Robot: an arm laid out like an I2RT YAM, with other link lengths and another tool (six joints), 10 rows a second.
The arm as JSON. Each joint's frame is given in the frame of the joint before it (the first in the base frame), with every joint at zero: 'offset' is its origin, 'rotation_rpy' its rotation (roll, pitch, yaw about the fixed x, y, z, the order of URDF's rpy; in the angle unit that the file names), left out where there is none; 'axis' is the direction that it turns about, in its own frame. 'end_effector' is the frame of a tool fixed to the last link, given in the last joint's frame.
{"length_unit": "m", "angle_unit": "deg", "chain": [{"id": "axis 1", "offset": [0.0, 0.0, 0.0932], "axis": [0.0, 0.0, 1.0]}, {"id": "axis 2", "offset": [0.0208, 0.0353, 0.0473], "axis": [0.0, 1.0, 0.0]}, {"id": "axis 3", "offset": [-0.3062, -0.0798, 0.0], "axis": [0.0, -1.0, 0.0]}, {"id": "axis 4", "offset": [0.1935, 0.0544, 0.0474], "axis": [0.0, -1.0, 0.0]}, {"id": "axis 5", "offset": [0.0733, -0.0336, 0.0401], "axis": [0.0, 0.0, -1.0]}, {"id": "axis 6", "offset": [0.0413, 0.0, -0.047], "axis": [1.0, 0.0, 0.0]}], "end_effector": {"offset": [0.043, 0.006, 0.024], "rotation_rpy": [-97.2, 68.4, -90.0]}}
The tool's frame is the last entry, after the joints.
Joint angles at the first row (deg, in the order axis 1, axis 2, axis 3, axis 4, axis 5, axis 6):
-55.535, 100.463, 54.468, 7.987, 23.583, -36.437
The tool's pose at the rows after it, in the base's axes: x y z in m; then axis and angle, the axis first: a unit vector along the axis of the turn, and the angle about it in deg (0 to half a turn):
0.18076 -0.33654 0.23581 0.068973 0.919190 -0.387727 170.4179
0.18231 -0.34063 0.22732 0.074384 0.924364 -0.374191 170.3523
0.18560 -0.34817 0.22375 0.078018 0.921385 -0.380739 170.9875
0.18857 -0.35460 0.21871 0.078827 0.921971 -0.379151 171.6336
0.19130 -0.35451 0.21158 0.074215 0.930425 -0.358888 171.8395
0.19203 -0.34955 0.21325 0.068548 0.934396 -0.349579 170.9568
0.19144 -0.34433 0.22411 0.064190 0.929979 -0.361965 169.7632
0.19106 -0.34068 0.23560 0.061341 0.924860 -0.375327 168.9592
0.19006 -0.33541 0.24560 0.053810 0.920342 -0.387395 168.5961
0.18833 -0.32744 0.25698 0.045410 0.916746 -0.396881 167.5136
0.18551 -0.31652 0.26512 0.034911 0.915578 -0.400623 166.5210
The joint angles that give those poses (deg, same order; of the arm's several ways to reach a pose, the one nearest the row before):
-55.915, 102.328, 55.485, 6.691, 22.720, -35.496
-56.186, 104.043, 56.139, 6.136, 21.982, -34.413
-56.174, 105.809, 57.150, 7.291, 23.045, -34.535
-56.256, 107.552, 58.412, 7.296, 23.429, -34.629
-56.156, 108.621, 59.420, 4.953, 22.244, -34.130
-55.954, 107.790, 59.179, 3.775, 20.880, -33.904
-55.660, 105.678, 58.306, 4.531, 20.683, -34.365
-55.372, 103.792, 58.097, 4.758, 20.907, -34.842
-55.030, 101.821, 57.572, 4.957, 21.171, -35.877
-54.692, 99.259, 56.784, 4.870, 20.677, -36.638
-54.279, 96.507, 55.391, 4.493, 19.868, -37.296

